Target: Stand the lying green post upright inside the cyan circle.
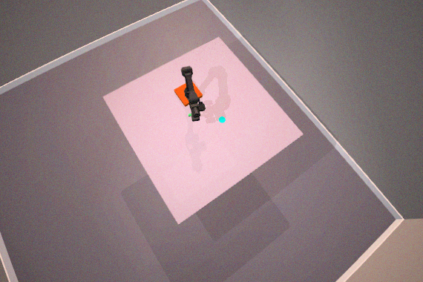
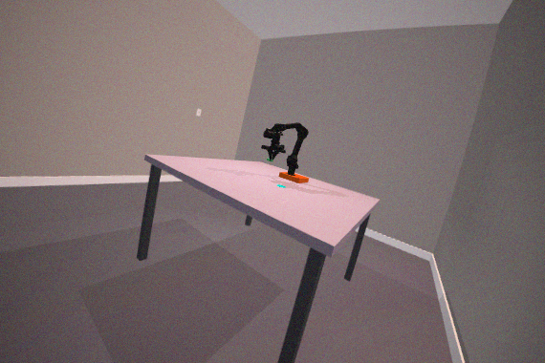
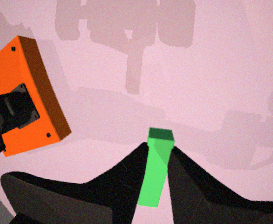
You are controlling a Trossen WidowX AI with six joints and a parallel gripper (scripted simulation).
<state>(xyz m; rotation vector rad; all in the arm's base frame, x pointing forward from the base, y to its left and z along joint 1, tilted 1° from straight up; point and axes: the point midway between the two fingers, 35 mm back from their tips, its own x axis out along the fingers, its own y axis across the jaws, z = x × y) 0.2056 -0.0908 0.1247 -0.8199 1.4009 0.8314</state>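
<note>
Right now the cyan circle is 20 cm to the left of my gripper tip, 14 cm ahead of it and 13 cm below it. The rest, counted from my gripper tip: green post: 2 cm to the right, 1 cm behind.
</note>
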